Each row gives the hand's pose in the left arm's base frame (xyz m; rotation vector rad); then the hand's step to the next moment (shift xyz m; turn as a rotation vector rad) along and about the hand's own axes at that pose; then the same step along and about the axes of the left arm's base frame.
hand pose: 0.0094 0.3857 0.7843 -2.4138 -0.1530 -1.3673
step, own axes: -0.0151 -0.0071 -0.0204 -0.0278 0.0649 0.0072
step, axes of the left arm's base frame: -0.0263 0.0005 -0.0015 0.0086 -0.0554 -0.0435
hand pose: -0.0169 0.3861 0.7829 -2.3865 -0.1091 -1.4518
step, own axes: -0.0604 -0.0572 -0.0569 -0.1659 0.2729 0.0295
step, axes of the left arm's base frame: -0.0906 0.0417 -0.0147 0.0121 -0.2277 -0.2255
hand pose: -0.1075 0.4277 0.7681 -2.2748 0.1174 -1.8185
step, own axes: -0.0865 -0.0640 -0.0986 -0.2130 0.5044 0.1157
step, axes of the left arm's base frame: -0.1204 0.0672 -0.0477 0.1032 -0.4322 -0.3402
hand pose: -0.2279 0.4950 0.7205 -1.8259 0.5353 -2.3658
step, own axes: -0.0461 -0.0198 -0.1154 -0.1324 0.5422 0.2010
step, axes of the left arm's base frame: -0.0949 0.0563 -0.0606 0.1576 -0.5090 -0.2607
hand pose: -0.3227 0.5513 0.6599 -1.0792 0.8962 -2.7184
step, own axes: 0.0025 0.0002 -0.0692 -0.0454 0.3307 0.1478
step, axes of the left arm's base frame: -0.0469 0.0331 -0.0388 0.0860 -0.3327 -0.1231
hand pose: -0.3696 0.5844 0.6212 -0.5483 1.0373 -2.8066
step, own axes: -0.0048 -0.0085 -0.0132 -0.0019 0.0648 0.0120
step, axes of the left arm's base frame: -0.0001 0.0156 -0.0052 0.0042 -0.0564 -0.0340
